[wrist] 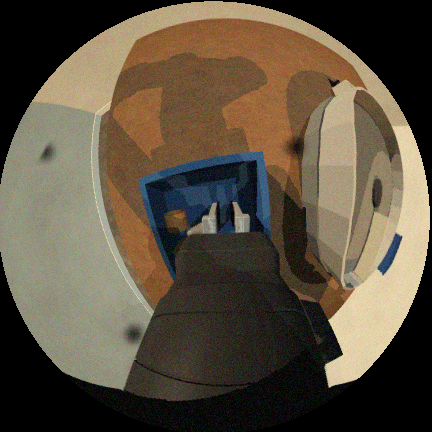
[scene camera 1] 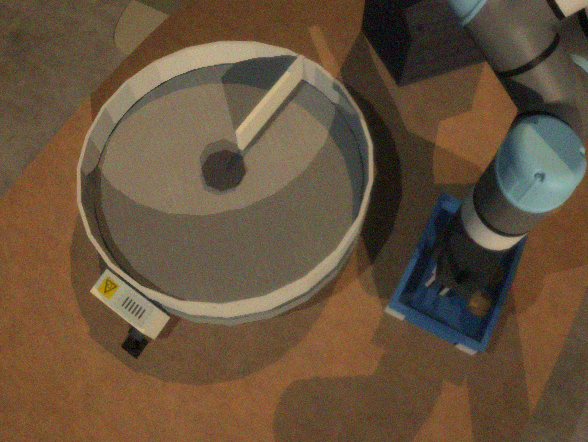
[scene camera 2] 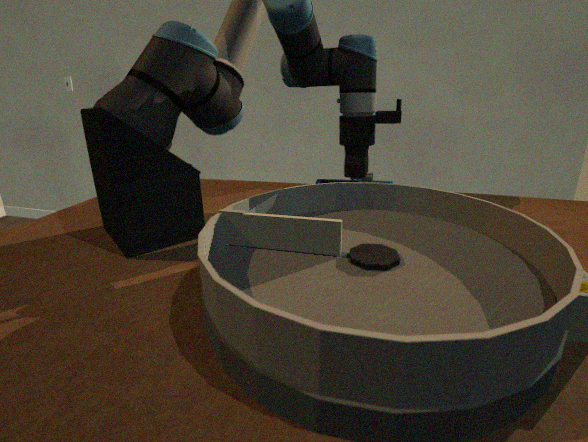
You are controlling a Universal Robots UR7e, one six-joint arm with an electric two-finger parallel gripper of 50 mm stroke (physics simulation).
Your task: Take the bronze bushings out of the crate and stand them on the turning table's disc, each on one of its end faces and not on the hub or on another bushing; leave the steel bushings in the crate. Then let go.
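Frame: origin at the arm's base, x right, y back, z down, level; centimetres.
Seen in the pictures: gripper, between the fingertips: [wrist: 224,208] [scene camera 1: 435,285]; arm's base, origin of its link: [scene camera 2: 130,133].
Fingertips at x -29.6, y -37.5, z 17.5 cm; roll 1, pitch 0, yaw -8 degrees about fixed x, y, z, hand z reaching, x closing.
Pixels of each thing's top centre, then the offset from my fingertips to it. "spot": a spot on its surface instead.
- blue crate, centre of its top: [wrist: 209,241] [scene camera 1: 463,268] [scene camera 2: 354,187] dx -1.4, dy +3.5, dz -2.9 cm
- bronze bushing, centre of its top: [wrist: 171,223] [scene camera 1: 483,301] dx -6.7, dy +2.4, dz -1.6 cm
- pale grey piece, centre of its top: [wrist: 196,237] dx -3.2, dy +3.9, dz -1.6 cm
- disc, centre of its top: [scene camera 2: 374,253] [scene camera 1: 223,168] [wrist: 378,193] dx +33.3, dy -9.2, dz -4.0 cm
- pale divider, a spot on its surface: [scene camera 2: 295,234] [scene camera 1: 260,111] spot: dx +35.5, dy +0.7, dz -5.8 cm
- control box, a spot on its surface: [scene camera 1: 131,305] spot: dx +27.7, dy -31.8, dz -3.7 cm
The blue crate [scene camera 1: 435,324] [scene camera 2: 325,181] [wrist: 200,164] stands beside the turning table. A bronze bushing [scene camera 1: 480,303] [wrist: 176,220] is inside it, near a side wall. A pale grey piece [wrist: 196,230], perhaps a steel bushing, shows partly beside the left finger in the wrist view. My gripper [scene camera 1: 434,290] [wrist: 224,208] is down in the crate, fingers partly apart, with blue crate showing between them and no bushing seen there. The bushing is to one side of the fingers. The arm hides the rest of the crate. The disc [scene camera 1: 225,260] [scene camera 2: 425,310] bears no bushings around its dark hub [scene camera 1: 223,170] [scene camera 2: 374,256].
A raised pale rim [scene camera 1: 370,165] [scene camera 2: 410,339] surrounds the disc. A pale divider [scene camera 1: 270,105] [scene camera 2: 295,234] runs from the rim towards the hub. A control box [scene camera 1: 131,305] with a warning label is on the rim's outer side. The black robot base [scene camera 2: 155,195] stands beside the table.
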